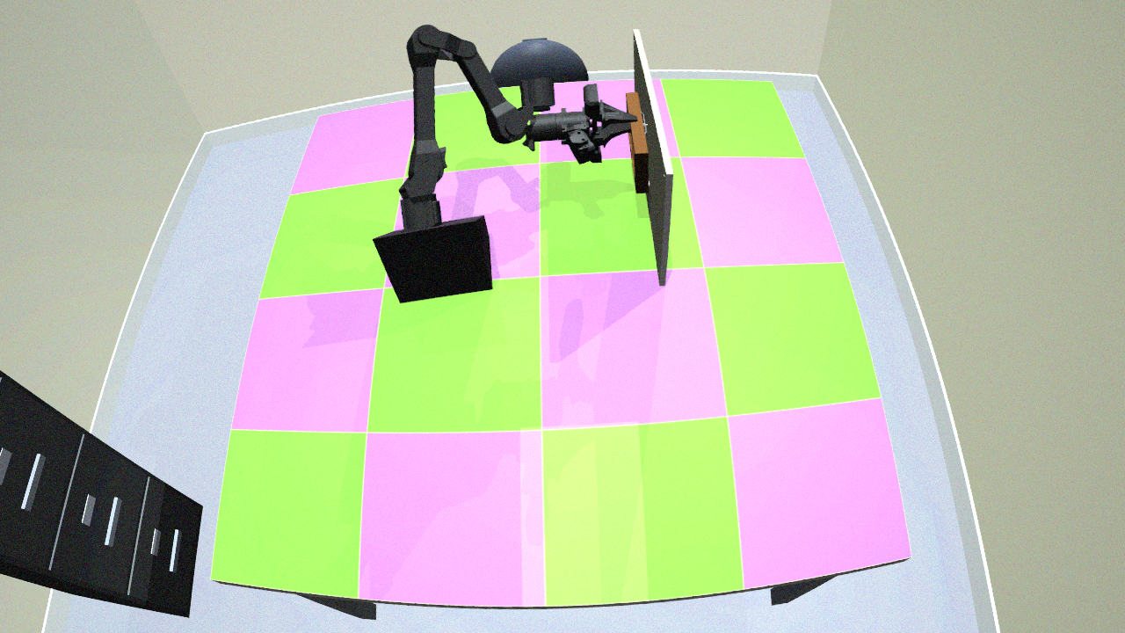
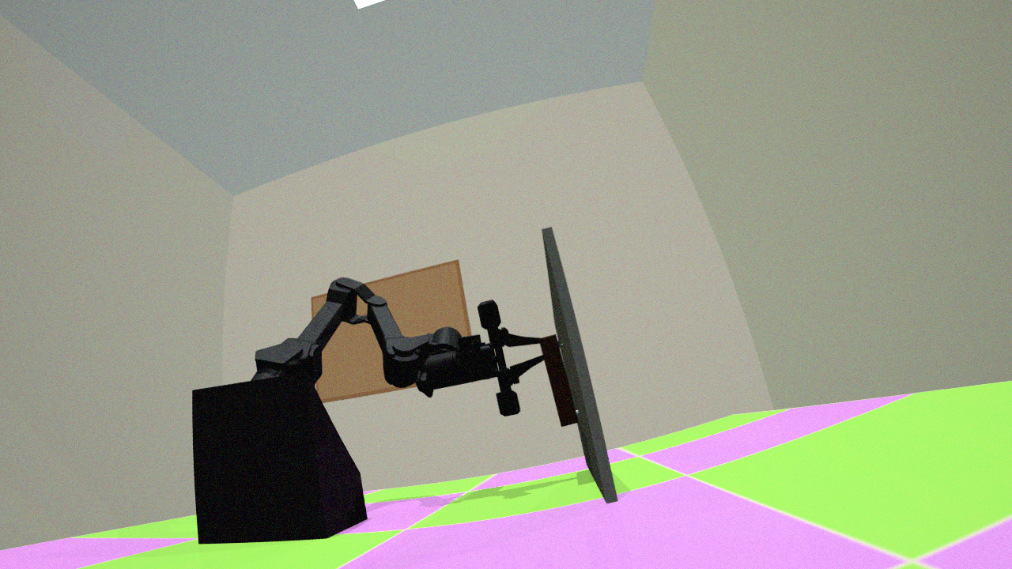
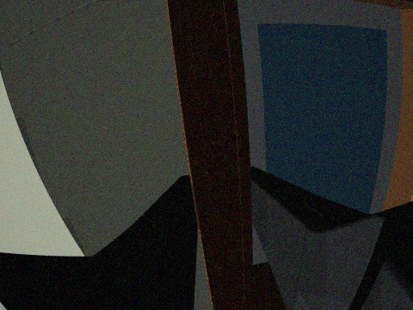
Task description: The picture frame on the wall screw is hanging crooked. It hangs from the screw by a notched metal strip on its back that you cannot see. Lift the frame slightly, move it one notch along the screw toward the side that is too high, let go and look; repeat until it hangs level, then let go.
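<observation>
Right now the picture frame is 10 mm ahead of my gripper tip and 50 mm below it. Also, from my gripper tip: wall panel (20 mm ahead, 60 mm below).
</observation>
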